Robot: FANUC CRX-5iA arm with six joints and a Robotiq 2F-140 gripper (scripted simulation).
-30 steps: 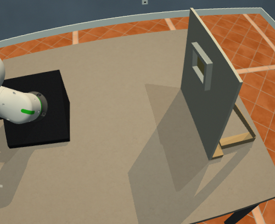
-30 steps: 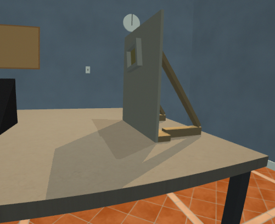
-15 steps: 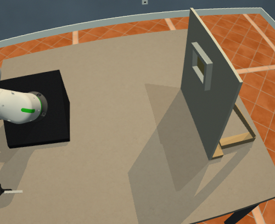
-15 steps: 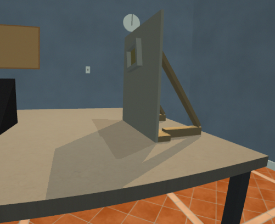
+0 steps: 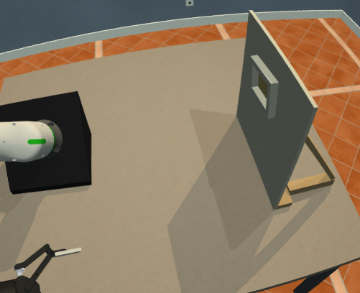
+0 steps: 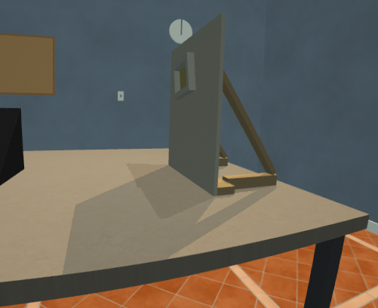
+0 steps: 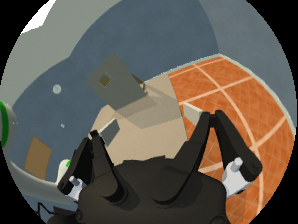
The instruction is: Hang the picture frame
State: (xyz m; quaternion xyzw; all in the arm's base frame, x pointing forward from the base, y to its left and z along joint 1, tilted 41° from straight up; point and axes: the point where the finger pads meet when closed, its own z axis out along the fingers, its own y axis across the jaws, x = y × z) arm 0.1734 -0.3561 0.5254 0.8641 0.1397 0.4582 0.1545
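Now: the pale grey picture frame 60 cm ahead of my hand, 46 cm to the left of it and 6 cm above it. Also, from my hand: grey wall board: 61 cm ahead, 45 cm to the left, 5 cm below.
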